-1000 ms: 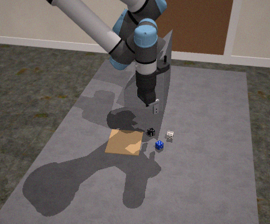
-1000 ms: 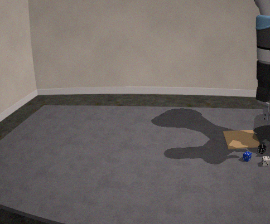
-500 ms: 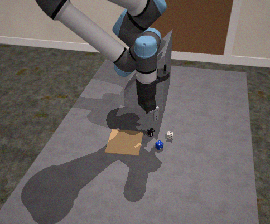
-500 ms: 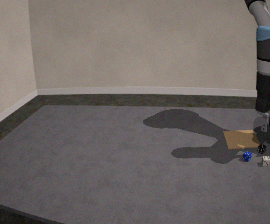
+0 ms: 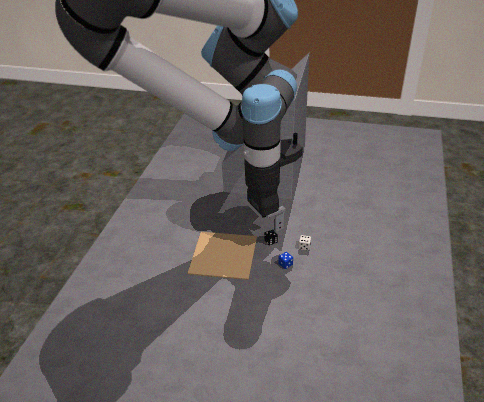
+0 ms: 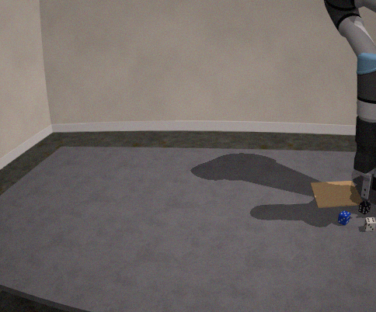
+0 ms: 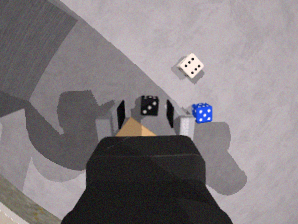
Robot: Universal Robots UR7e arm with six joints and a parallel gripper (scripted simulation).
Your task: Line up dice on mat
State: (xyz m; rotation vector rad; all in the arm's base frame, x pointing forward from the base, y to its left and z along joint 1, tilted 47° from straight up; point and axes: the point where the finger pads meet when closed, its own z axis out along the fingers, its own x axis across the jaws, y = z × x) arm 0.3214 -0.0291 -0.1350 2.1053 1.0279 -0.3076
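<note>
The black die lies 10 mm ahead of my hand and 60 mm below it. From my hand the other things lie so: white die (80 mm to the left, 60 mm below); then tan mat (90 mm ahead, 90 mm to the right, 70 mm below); then blue die (70 mm ahead, 50 mm to the left, 60 mm below).
</note>
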